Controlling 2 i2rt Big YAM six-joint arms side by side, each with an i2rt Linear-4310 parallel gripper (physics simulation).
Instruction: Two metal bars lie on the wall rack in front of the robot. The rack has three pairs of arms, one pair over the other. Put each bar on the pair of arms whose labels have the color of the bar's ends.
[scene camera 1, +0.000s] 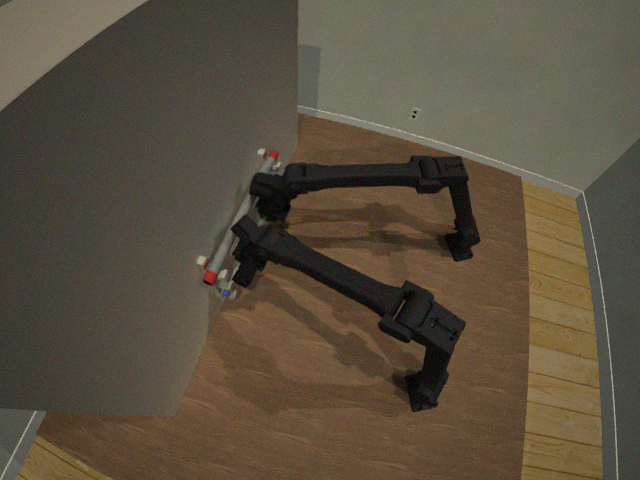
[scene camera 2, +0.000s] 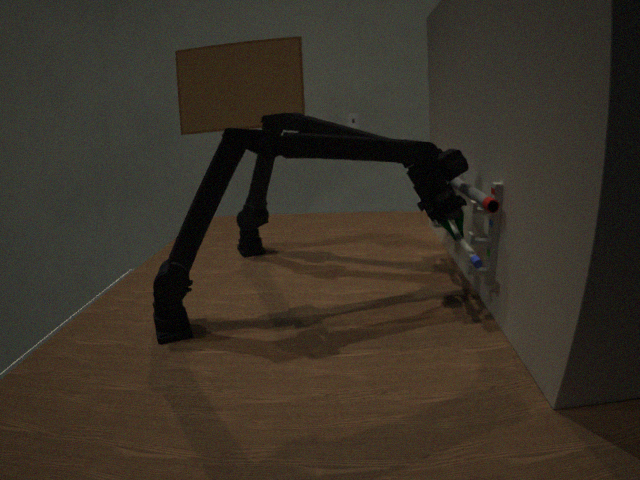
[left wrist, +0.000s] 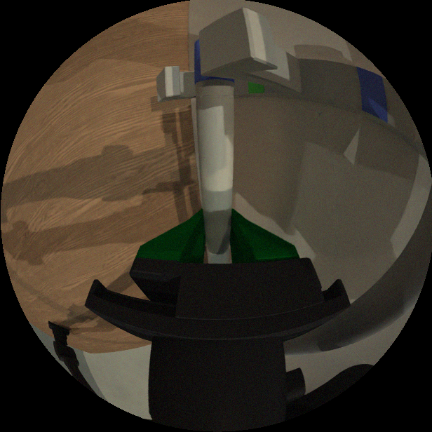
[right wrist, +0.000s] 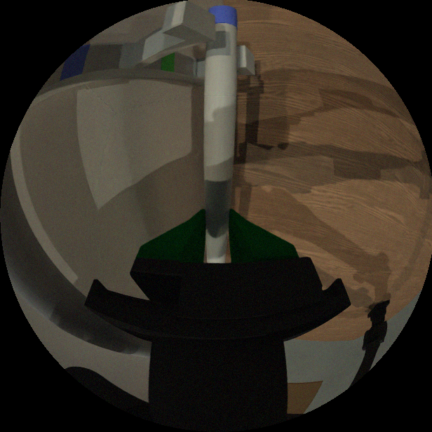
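Where they show: right gripper, fingertip midpoint: (scene camera 1: 263, 218) (scene camera 2: 458, 238); left arm's base, origin of the base link: (scene camera 1: 420, 391) (scene camera 2: 251, 251); right arm's base, origin of the base link: (scene camera 1: 458, 247) (scene camera 2: 173, 329).
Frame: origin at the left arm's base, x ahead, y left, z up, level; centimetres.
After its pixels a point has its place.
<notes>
The blue-ended bar (scene camera 1: 225, 293) {x 57.0, y -36.0, z 16.9 cm} (scene camera 2: 468, 250) {x 37.9, y -72.8, z 16.0 cm} (left wrist: 216, 145) (right wrist: 220, 90) is level in front of the wall rack (scene camera 2: 497, 227) {x 42.1, y -77.8, z 22.4 cm}. My left gripper (left wrist: 217, 214) and right gripper (scene camera 2: 454, 230) {x 43.9, y -62.4, z 15.4 cm} (right wrist: 218, 215) are both shut on it, apart along its length. In the left wrist view a blue-labelled rack arm (left wrist: 235, 45) overlaps the bar's end; in the right wrist view one (right wrist: 189, 21) overlaps its side. Green labels (left wrist: 256, 88) (right wrist: 168, 62) show beyond, on the bottom pair. The red-ended bar (scene camera 1: 222, 249) {x 55.1, y -43.7, z 29.7 cm} (scene camera 2: 471, 193) {x 42.1, y -68.2, z 28.7 cm} lies across the top pair, whose label (scene camera 2: 493, 191) {x 41.3, y -76.4, z 30.8 cm} is red.
The grey wall (scene camera 1: 155, 206) {x 62.1, y -37.7, z 59.1 cm} (scene camera 2: 537, 155) {x 35.9, y -92.5, z 40.8 cm} stands behind the rack. The wooden surface (scene camera 1: 310, 428) {x 36.9, y 4.9, z 0.0 cm} (scene camera 2: 310, 403) {x -9.0, y -87.8, z 0.0 cm} lies below. Both wrists are close together at the rack, near the red-ended bar. A brown board (scene camera 2: 240, 85) hangs on the far wall.
</notes>
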